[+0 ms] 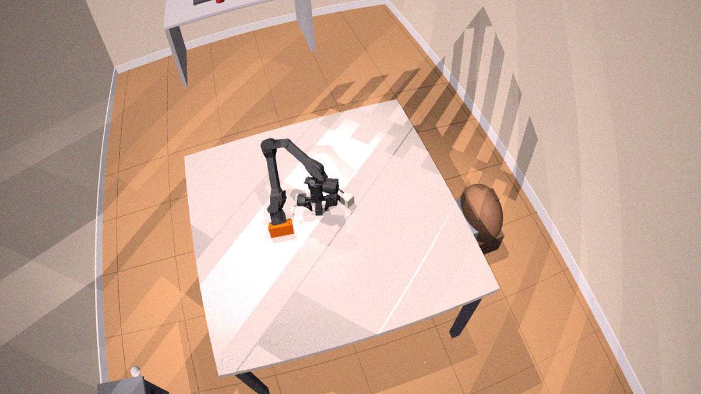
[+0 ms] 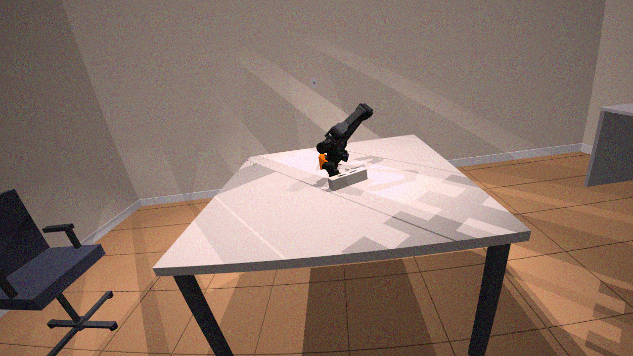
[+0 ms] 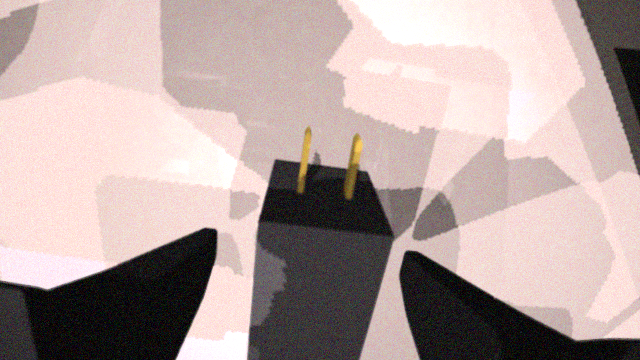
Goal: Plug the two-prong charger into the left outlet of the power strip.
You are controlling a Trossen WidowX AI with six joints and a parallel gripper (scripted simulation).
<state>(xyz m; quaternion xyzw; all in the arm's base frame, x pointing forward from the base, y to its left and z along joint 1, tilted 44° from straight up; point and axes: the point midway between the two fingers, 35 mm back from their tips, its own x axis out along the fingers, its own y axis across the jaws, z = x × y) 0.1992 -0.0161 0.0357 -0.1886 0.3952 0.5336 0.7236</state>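
My gripper tip is now 1 cm short of the dark grey charger, 2 cm to the right of it and 1 cm below it.
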